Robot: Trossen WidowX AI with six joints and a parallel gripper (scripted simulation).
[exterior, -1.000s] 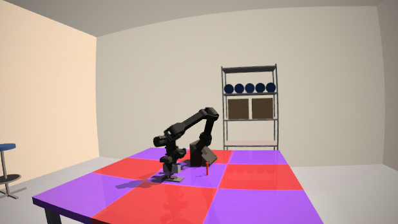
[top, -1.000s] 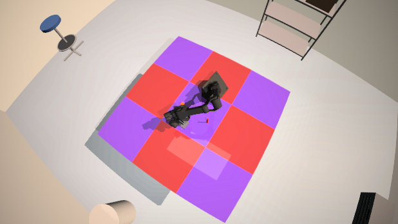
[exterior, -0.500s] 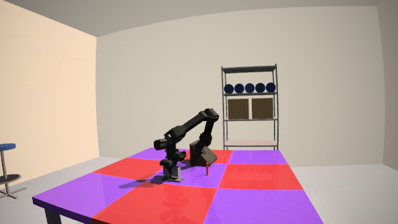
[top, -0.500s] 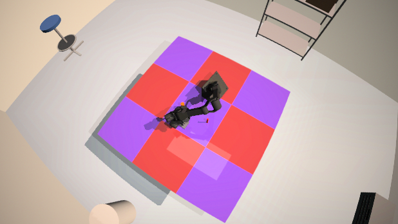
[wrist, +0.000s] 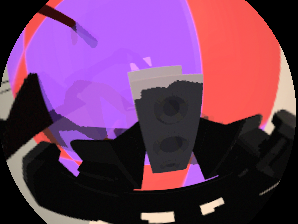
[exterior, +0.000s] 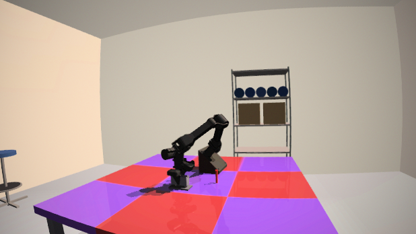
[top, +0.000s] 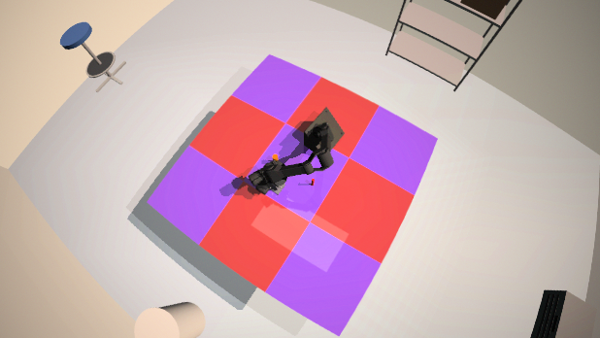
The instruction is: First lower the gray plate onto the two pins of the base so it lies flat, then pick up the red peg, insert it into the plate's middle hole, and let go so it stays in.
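Now: the dark flat base 1 cm below my gripper tip. Round my gripper tip: gray plate (3 cm above); then red peg (18 cm to the left, 12 cm behind, 2 cm above); then orange cylinder (11 cm behind, 6 cm to the right, 2 cm above).
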